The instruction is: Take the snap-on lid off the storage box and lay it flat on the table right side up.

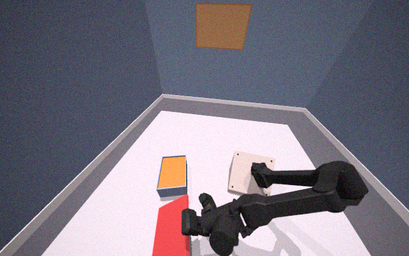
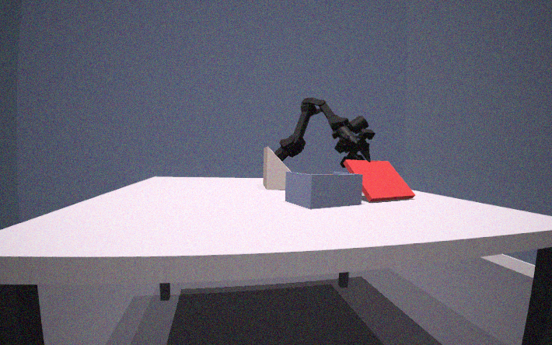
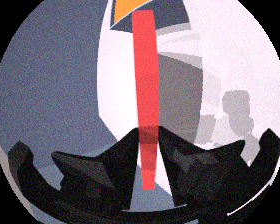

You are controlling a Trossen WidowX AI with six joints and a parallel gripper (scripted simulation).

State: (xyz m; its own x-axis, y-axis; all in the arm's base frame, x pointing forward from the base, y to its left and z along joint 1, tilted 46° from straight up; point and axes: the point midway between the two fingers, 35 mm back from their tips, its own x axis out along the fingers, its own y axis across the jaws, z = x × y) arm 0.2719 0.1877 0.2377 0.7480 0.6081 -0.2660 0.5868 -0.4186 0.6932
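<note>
Right now the red lid is 6 cm ahead of my gripper tip, 2 cm to the left of it and 5 cm below it. Also, from my gripper tip: storage box (15 cm ahead, 23 cm to the right, 8 cm below).
</note>
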